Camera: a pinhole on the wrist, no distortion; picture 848 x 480 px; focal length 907.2 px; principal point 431.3 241.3 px. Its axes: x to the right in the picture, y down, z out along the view. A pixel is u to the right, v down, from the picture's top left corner.
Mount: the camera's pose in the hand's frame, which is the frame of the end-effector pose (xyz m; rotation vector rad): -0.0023 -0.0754 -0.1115 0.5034 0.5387 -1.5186
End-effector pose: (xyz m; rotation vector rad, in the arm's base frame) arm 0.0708 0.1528 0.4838 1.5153 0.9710 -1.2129
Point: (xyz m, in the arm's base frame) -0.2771 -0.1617 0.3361
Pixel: 163.6 340.1
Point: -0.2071 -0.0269 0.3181
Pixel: 226.0 461.6
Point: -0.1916 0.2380 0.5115
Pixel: outside the picture
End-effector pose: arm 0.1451 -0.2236 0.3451 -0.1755 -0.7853 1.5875
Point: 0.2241 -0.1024 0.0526
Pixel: behind the camera
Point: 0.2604 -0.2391 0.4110
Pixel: 281.5 121.5
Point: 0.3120 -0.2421 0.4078
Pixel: 663.6 24.4
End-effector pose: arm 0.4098 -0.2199 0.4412 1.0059 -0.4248 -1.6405
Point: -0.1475 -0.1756 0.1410
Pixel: 676.7 373.0
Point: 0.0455 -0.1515 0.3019
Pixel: 488.5 235.4
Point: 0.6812 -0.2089 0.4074
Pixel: behind the camera
